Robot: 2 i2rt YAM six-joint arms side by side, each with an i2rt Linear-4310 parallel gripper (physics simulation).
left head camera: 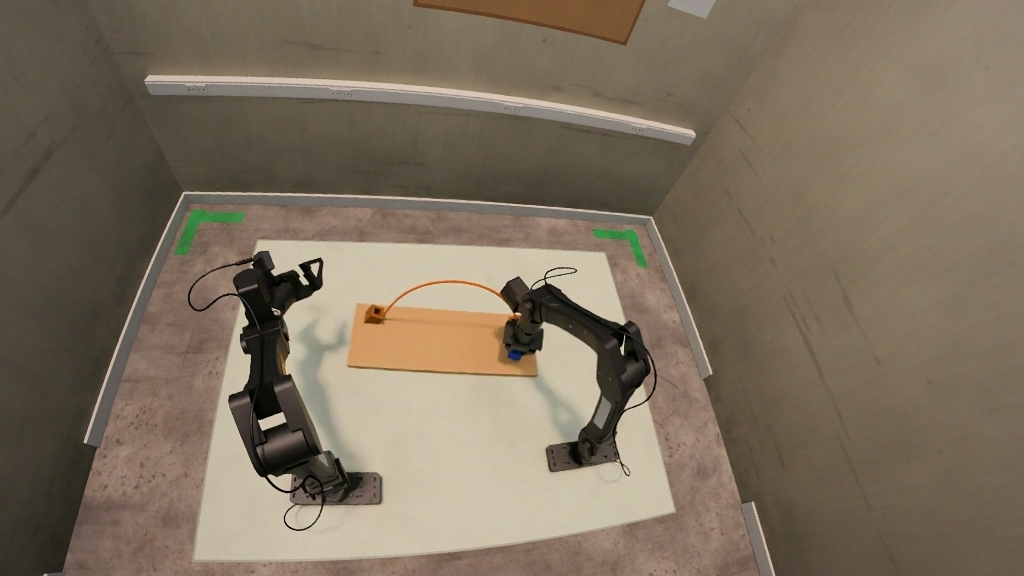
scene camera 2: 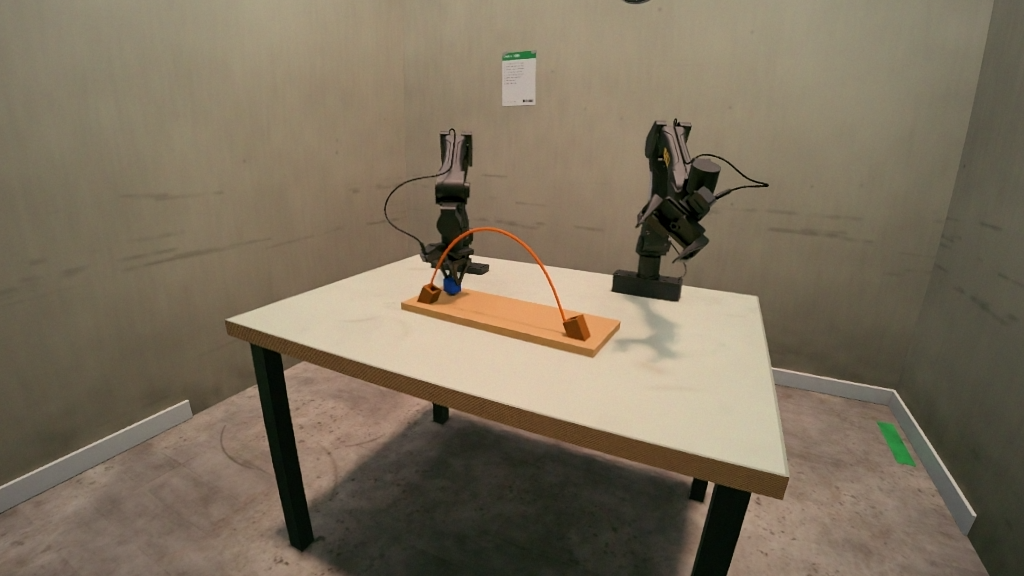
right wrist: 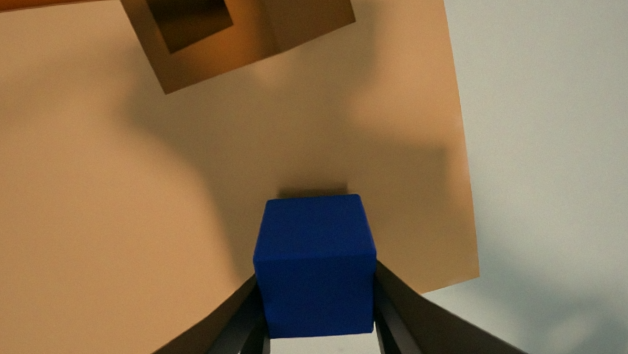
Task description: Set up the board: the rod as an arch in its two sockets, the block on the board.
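Pixels of known places: left gripper, between the fingertips: (left head camera: 308, 265) (scene camera 2: 655, 243); right gripper, between the fingertips: (left head camera: 515, 352) (scene camera 2: 453, 283) (right wrist: 317, 279); left arm's base, origin of its link: (left head camera: 335, 488) (scene camera 2: 647, 279); right arm's base, origin of its link: (left head camera: 583, 453) (scene camera 2: 459, 266).
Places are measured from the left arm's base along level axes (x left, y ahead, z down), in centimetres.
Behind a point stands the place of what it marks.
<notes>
The orange rod (left head camera: 451, 281) @[y 44.7, x -26.6, z -18.6 cm] (scene camera 2: 490, 229) @[y 44.9, x -28.8, z -18.5 cm] stands as an arch, its ends at two brown sockets on the tan board (left head camera: 429, 351) @[y 35.6, x -22.4, z 2.5 cm] (scene camera 2: 501, 315) @[y 42.6, x -26.8, z 2.4 cm] (right wrist: 100, 200) @[y 39.0, x -38.3, z 2.4 cm]. One socket (left head camera: 374, 314) @[y 44.3, x -7.3, z -1.9 cm] (scene camera 2: 577, 326) @[y 47.3, x -6.3, z -0.6 cm] is at the board's left in the head view. The other socket (scene camera 2: 428, 293) @[y 45.1, x -46.3, z -0.5 cm] (right wrist: 210, 65) @[y 41.7, x -46.3, z -1.5 cm] is mostly hidden by my right arm there; how deep the rod sits is unclear. My right gripper (scene camera 2: 452, 277) @[y 34.2, x -45.9, z -0.4 cm] (right wrist: 317, 279) @[y 34.2, x -45.9, z -0.4 cm] is shut on the blue block (left head camera: 514, 354) @[y 33.1, x -45.1, z -1.4 cm] (scene camera 2: 451, 288) @[y 36.6, x -44.9, z 0.2 cm] (right wrist: 315, 225) @[y 36.2, x -46.6, z -0.3 cm], low over the board's end, contact unclear. My left gripper (left head camera: 313, 270) @[y 46.7, x 7.6, z -20.1 cm] is open and raised, left of the board.
The pale table top (left head camera: 429, 444) @[y 10.7, x -21.9, z 4.4 cm] (scene camera 2: 358, 343) @[y 68.6, x -47.8, z 4.4 cm] carries the board and both arm bases. The left arm base (left head camera: 365, 488) @[y -0.2, x -6.9, z -1.0 cm] (scene camera 2: 647, 285) @[y 3.5, x 0.7, z 0.7 cm] and right arm base (left head camera: 565, 456) @[y 5.1, x -56.6, z 2.3 cm] stand at the table's near side in the head view. The arch rises beside the right gripper.
</notes>
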